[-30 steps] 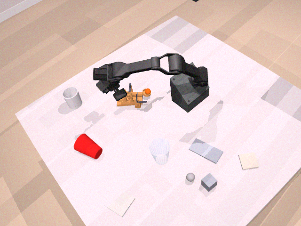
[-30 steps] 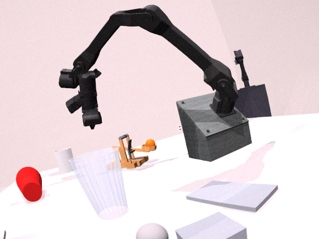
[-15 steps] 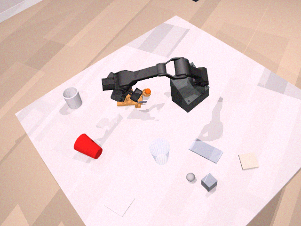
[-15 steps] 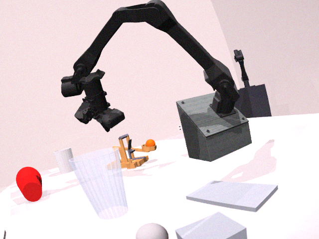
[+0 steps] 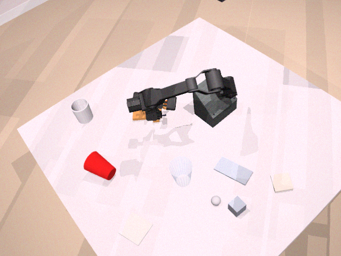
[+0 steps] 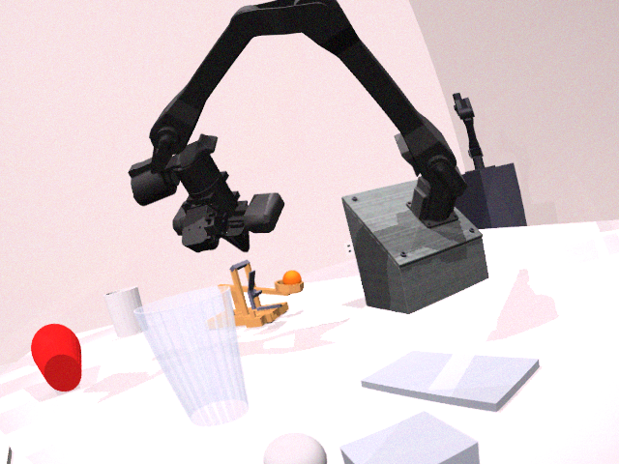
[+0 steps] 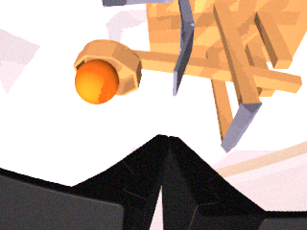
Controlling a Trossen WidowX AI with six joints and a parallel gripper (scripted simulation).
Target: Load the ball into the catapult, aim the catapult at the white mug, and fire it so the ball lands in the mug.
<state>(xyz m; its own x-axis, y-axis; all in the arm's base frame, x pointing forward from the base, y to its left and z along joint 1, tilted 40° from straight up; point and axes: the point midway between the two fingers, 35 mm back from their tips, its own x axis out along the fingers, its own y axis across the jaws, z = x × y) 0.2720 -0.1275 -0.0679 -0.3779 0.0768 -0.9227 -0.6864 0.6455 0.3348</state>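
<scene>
My gripper tip is now 60 mm past the orange ball, 10 mm to the left of it and 70 mm above it. Also, from my gripper tip: wooden catapult 40 mm to the right, 80 mm below; then white mug 260 mm ahead, 290 mm to the right, 100 mm below; then clear ribbed cup 140 mm ahead, 330 mm to the left, 100 mm below.
</scene>
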